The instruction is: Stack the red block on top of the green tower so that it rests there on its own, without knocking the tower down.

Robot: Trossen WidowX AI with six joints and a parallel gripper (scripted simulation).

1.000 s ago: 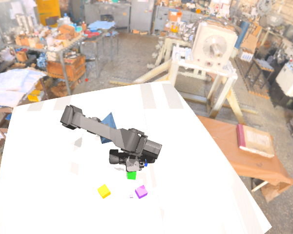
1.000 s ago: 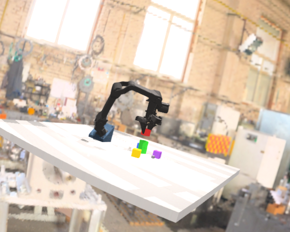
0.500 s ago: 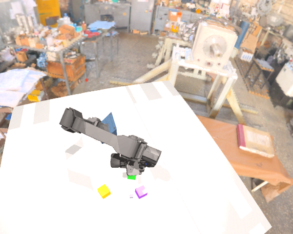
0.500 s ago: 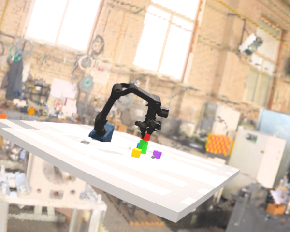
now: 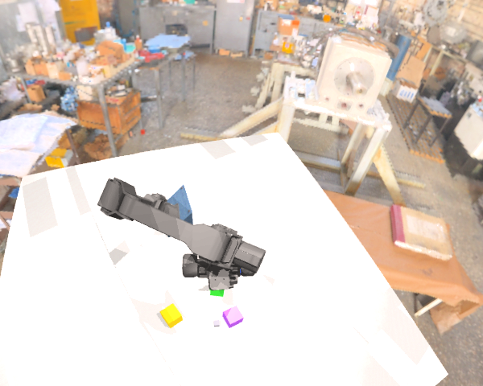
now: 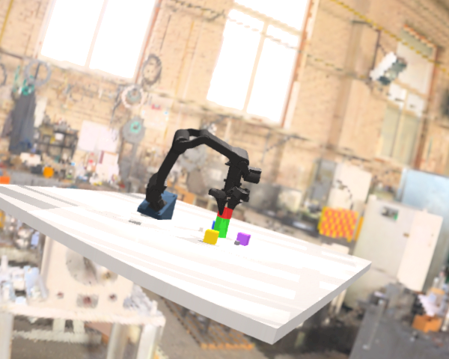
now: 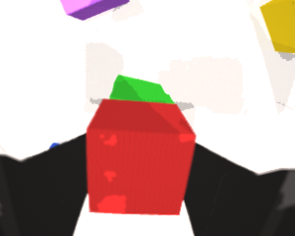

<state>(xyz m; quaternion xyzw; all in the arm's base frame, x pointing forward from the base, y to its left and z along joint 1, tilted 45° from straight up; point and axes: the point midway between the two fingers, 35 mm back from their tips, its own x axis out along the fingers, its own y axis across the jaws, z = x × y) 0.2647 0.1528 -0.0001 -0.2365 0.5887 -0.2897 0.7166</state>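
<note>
Now: the red block 10 mm above my gripper tip. Round my gripper tip: yellow block (150 mm to the right, 70 mm below, 70 mm ahead); blue block (80 mm to the left, 70 mm below, 70 mm behind); purple block (100 mm ahead, 70 mm below, 30 mm to the left).
</note>
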